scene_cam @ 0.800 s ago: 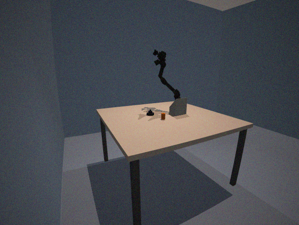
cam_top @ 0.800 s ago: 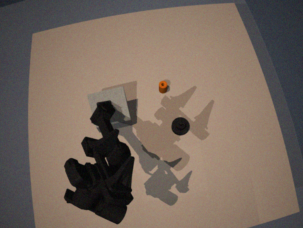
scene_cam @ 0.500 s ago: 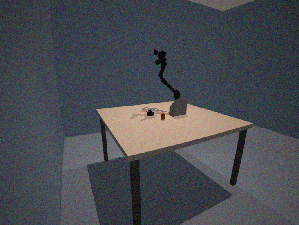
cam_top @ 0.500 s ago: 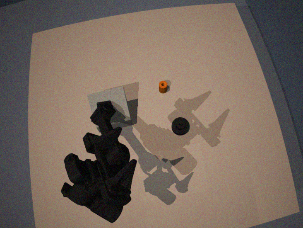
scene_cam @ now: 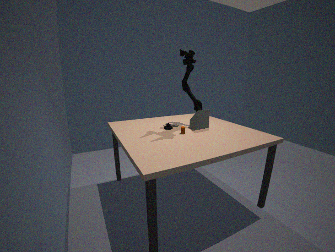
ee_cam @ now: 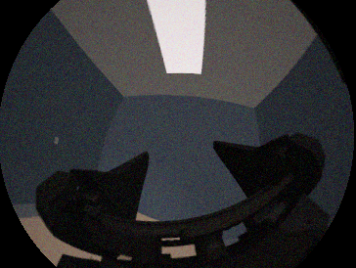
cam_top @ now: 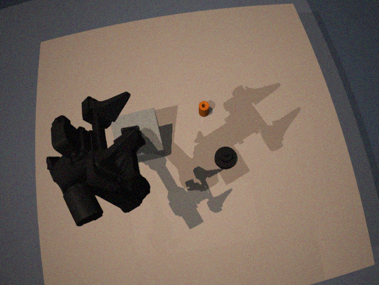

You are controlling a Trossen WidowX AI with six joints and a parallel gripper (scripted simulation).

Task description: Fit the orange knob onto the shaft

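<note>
Now: gripper tip 760 mm above the orange knob, 340 mm to the right of it and 190 mm short of it. From my gripper tip the other things lie so: round pedestal: 760 mm below, 240 mm ahead, 130 mm to the left.
</note>
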